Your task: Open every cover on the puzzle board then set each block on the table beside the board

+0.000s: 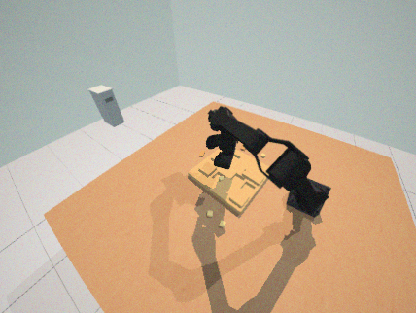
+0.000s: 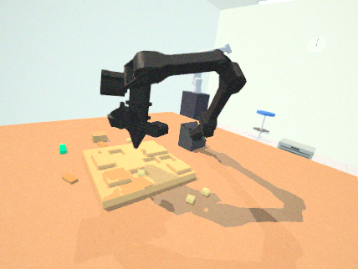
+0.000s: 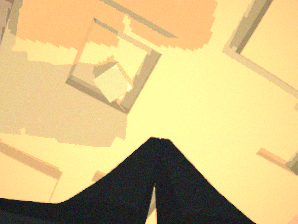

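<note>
Now: gripper tip 7 cm above the tan puzzle board, 2 cm past it and 1 cm to the left of it.
</note>
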